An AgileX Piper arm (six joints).
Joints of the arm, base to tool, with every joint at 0 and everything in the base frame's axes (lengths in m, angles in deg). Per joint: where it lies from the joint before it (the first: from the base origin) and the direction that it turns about. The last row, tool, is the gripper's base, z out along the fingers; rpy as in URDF.
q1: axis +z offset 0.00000 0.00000 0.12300
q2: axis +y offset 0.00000 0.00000 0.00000
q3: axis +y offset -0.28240 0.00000 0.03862
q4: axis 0.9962 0 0.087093 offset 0.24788 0.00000 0.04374
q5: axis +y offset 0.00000 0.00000 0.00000
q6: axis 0.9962 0 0.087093 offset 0.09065 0.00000 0.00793
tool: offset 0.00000 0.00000 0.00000 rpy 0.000 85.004 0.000
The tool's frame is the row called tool.
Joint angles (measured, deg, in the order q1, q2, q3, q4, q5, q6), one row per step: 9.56 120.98 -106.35 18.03 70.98 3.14; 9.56 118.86 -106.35 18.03 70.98 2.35; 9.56 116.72 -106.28 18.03 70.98 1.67; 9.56 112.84 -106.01 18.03 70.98 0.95; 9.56 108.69 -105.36 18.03 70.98 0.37; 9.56 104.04 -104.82 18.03 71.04 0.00; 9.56 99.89 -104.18 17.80 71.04 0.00; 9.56 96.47 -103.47 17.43 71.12 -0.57; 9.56 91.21 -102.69 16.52 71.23 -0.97; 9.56 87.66 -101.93 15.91 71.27 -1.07; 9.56 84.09 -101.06 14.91 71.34 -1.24; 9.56 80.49 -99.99 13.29 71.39 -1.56; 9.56 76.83 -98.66 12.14 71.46 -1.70; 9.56 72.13 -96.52 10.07 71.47 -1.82
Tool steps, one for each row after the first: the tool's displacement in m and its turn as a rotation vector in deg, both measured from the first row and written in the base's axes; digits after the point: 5 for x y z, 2 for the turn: -0.00454 -0.00077 0.01638 0.24 -2.34 0.74; -0.00984 -0.00166 0.03239 0.47 -4.61 1.37; -0.02106 -0.00355 0.06017 0.89 -8.41 2.03; -0.03531 -0.00595 0.08716 1.29 -12.06 2.55; -0.05327 -0.00896 0.11693 1.79 -16.20 2.88; -0.07099 -0.01228 0.14130 2.05 -19.70 2.86; -0.08678 -0.01546 0.15931 1.89 -22.56 3.37; -0.11267 -0.02113 0.18648 1.44 -27.15 3.65; -0.13112 -0.02513 0.20231 1.16 -29.99 3.63; -0.15023 -0.02981 0.21635 0.44 -32.78 3.62; -0.16966 -0.03547 0.22821 -0.99 -35.54 3.61; -0.18983 -0.04057 0.23801 -1.91 -37.96 3.45; -0.21526 -0.04796 0.24666 -3.70 -40.75 3.03
